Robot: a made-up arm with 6 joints. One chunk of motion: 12 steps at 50 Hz.
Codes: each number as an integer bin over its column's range. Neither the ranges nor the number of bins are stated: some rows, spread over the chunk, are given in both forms.
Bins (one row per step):
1: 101 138 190 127 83 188
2: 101 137 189 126 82 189
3: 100 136 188 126 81 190
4: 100 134 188 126 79 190
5: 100 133 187 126 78 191
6: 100 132 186 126 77 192
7: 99 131 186 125 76 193
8: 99 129 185 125 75 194
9: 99 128 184 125 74 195
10: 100 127 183 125 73 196
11: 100 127 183 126 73 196
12: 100 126 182 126 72 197
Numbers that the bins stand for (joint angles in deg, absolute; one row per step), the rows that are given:
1: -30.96 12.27 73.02 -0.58 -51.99 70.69
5: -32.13 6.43 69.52 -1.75 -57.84 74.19
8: -33.30 1.75 67.18 -2.92 -61.34 77.70
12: -32.13 -1.75 63.68 -1.75 -64.85 81.20
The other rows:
2: -30.96 11.10 71.86 -1.75 -53.16 71.86
3: -32.13 9.93 70.69 -1.75 -54.33 73.02
4: -32.13 7.59 70.69 -1.75 -56.67 73.02
6: -32.13 5.26 68.35 -1.75 -59.00 75.36
7: -33.30 4.09 68.35 -2.92 -60.17 76.53
9: -33.30 0.58 66.01 -2.92 -62.51 78.87
10: -32.13 -0.58 64.85 -2.92 -63.68 80.03
11: -32.13 -0.58 64.85 -1.75 -63.68 80.03

